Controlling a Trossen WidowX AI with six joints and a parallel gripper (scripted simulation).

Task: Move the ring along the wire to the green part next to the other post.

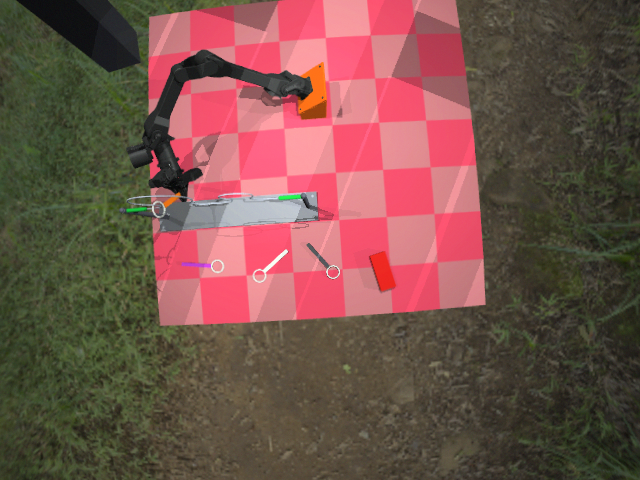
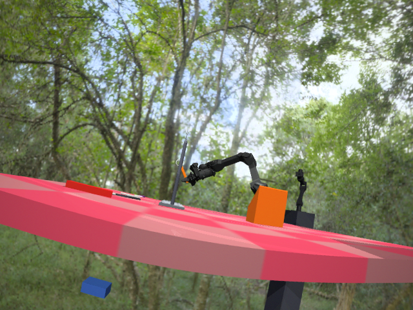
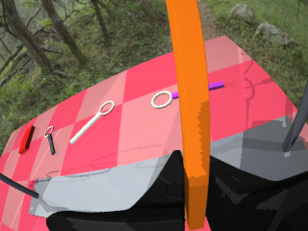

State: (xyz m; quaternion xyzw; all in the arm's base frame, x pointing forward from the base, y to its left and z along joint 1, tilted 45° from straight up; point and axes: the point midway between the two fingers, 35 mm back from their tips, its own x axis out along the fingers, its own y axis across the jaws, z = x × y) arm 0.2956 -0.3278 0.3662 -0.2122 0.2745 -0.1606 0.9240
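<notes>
Right now my gripper tip is 8 cm below the ring with orange handle, 2 cm to the left of it and 1 cm short of it. Round my gripper tip: blue block: 63 cm below, 35 cm ahead, 24 cm to the left; then red block: 63 cm to the left, 39 cm ahead, 14 cm below.
</notes>
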